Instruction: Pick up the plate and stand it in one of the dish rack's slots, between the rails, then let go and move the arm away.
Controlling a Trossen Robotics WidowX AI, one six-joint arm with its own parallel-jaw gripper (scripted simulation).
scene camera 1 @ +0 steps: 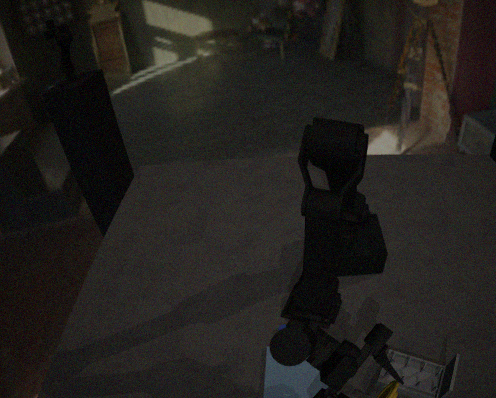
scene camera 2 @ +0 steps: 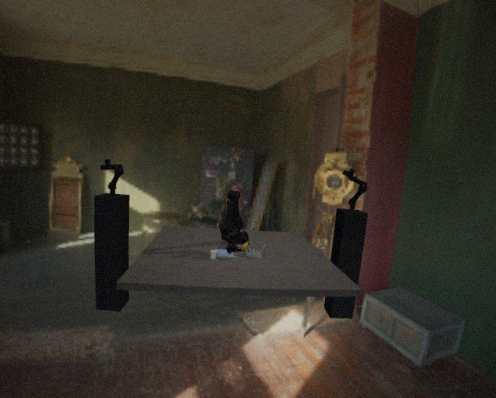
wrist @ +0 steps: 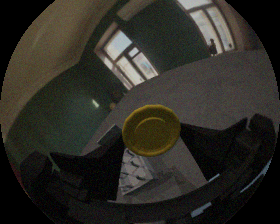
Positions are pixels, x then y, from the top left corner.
Scene:
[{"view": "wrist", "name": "my gripper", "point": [151, 131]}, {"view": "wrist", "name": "yellow plate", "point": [149, 131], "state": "held by my gripper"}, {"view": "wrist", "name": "dish rack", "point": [136, 173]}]

